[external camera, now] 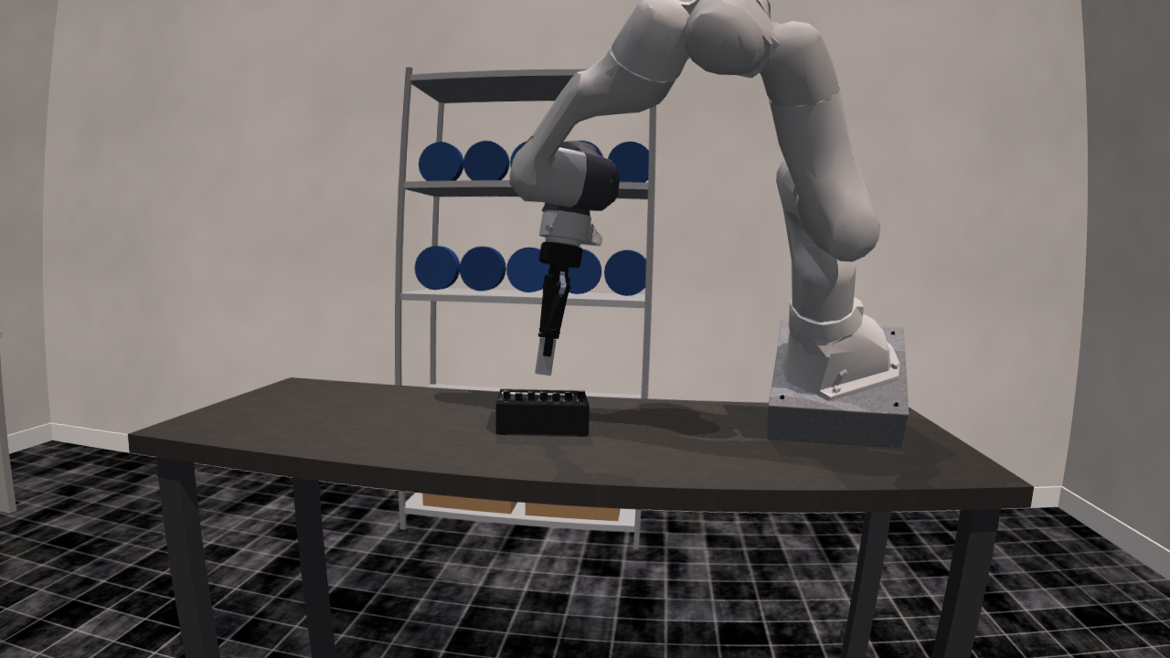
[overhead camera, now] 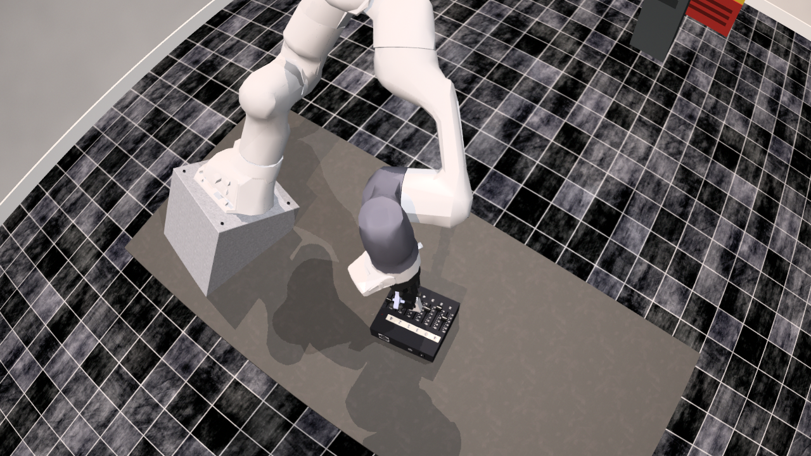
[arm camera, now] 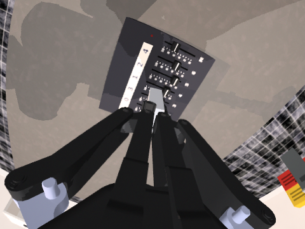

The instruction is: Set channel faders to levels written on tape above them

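The master fader is 70 mm behind my hand and 60 mm below it.
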